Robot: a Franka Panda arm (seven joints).
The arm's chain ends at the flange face. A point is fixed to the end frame.
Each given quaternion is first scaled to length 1.
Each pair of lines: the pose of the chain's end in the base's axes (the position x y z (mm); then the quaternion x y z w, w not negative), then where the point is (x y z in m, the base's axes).
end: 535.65 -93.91 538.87 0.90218 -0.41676 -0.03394 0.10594
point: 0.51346 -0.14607 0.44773
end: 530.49 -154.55 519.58 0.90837 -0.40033 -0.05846 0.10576
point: 0.50552 -0.20529 0.42836
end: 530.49 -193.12 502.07 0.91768 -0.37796 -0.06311 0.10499
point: 0.50686 -0.24412 0.41063
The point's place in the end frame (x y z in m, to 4 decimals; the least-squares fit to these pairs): 0.0227 0.0294 0.1007
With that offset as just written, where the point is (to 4 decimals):
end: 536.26 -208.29 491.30 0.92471 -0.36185 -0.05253 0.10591
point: 0.5160 -0.2607 0.3998
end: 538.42 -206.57 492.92 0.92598 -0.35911 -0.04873 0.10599
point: 0.5192 -0.2593 0.4014
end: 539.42 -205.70 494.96 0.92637 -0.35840 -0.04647 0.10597
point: 0.5206 -0.2586 0.4035
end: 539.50 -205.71 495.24 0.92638 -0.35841 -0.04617 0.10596
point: 0.5208 -0.2586 0.4038
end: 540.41 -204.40 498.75 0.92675 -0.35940 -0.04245 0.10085
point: 0.5226 -0.2567 0.4067
